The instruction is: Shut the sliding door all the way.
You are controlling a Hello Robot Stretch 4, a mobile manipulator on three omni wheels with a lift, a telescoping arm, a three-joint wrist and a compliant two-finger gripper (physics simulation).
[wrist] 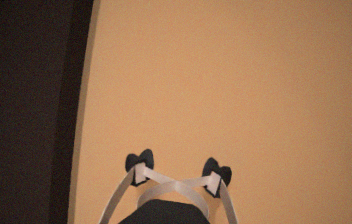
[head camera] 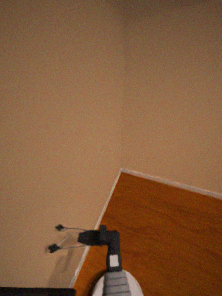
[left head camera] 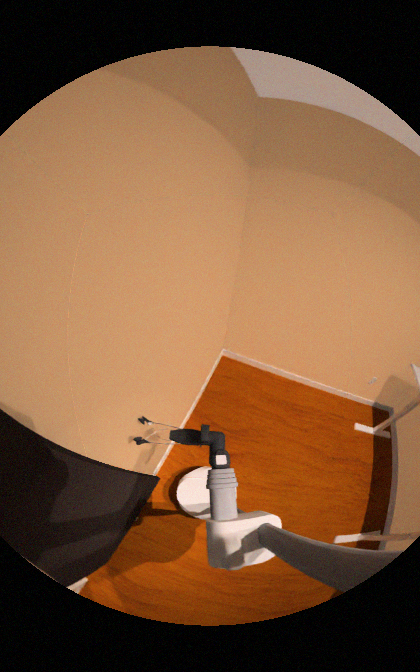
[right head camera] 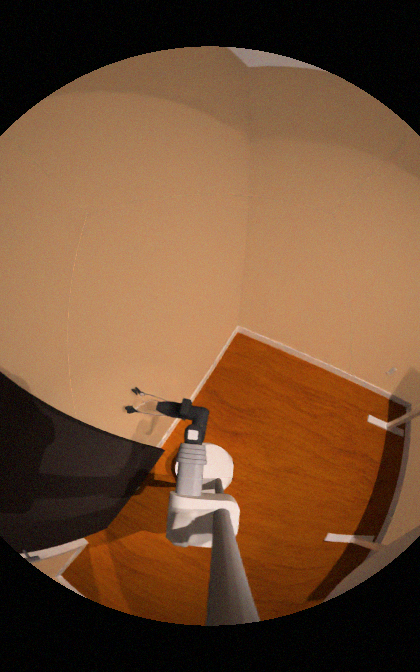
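Pixels of known places: gripper, fingertip midpoint: [wrist: 178,165] [head camera: 52,237] [left head camera: 135,428] [right head camera: 127,398]; robot's base, link origin: [left head camera: 205,491] [right head camera: 205,468].
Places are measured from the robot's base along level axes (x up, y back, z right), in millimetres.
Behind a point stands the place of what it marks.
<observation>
The sliding door appears to be the large dark panel [head camera: 35,292] @(z -347, x 766, y -108 mm) [left head camera: 65,500] @(z -409, x 1063, y 23 mm) [right head camera: 60,470] @(z -441, x 985, y 88 mm) [wrist: 30,110] @(z -375, x 881, y -46 mm), at the lower left in the head views and along the left edge in the wrist view. Its near edge stands out from the tan wall. My gripper [head camera: 56,238] [left head camera: 140,430] @(z -304, x 842, y -284 mm) [right head camera: 133,400] @(z -304, x 842, y -284 mm) [wrist: 178,165] @(z -304, x 842, y -284 mm) is open and empty. It points left in the head views, in front of the wall and to the right of the panel's edge, apart from it. The panel's far side and any handle do not show.
The tan wall [head camera: 65,110] @(z -165, x 1364, y -602 mm) [left head camera: 150,280] @(z -199, x 1306, y -532 mm) [right head camera: 150,280] @(z -173, x 1195, y -585 mm) [wrist: 225,90] @(z -299, x 939, y -329 mm) meets a second wall at a corner. White baseboard [left head camera: 305,380] @(z 1131, x 35, y -957 mm) [right head camera: 320,358] @(z 1104, x 87, y -985 mm) borders the wooden floor [head camera: 165,235] @(z 594, x -27, y -428 mm) [left head camera: 300,450] @(z 866, x -27, y -235 mm) [right head camera: 300,425] @(z 810, x -27, y -350 mm). White legs [left head camera: 365,428] [right head camera: 377,422] of some furniture stand at the right.
</observation>
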